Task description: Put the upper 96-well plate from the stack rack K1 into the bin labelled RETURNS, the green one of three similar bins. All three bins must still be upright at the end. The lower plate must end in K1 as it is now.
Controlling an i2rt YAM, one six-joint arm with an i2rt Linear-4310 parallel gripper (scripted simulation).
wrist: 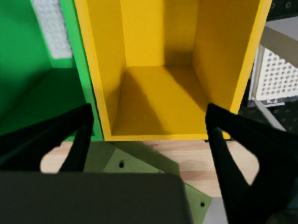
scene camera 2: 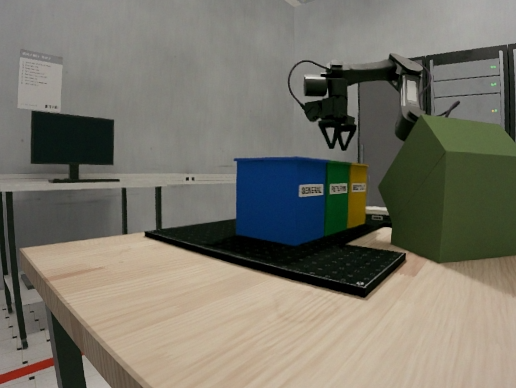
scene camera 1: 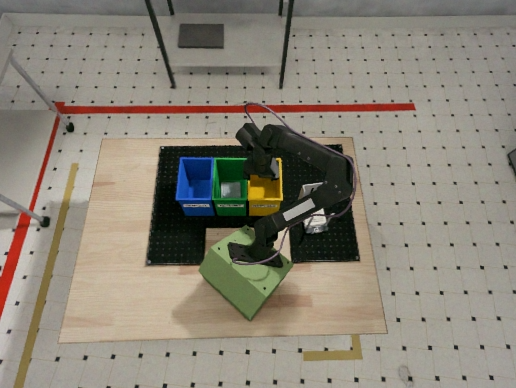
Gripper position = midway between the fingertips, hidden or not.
Note:
In view: my gripper (scene camera 2: pixel 337 149), a yellow bin (scene camera 1: pixel 264 196) and a blue bin (scene camera 2: pixel 282 199).
The yellow bin is seen too in the wrist view (wrist: pixel 153 75) and in scene camera 2 (scene camera 2: pixel 357 174). The blue bin is seen too in scene camera 1 (scene camera 1: pixel 194 192). My gripper shows as well in the wrist view (wrist: pixel 149 111). The wrist view does not show the blue bin: it is out of frame.

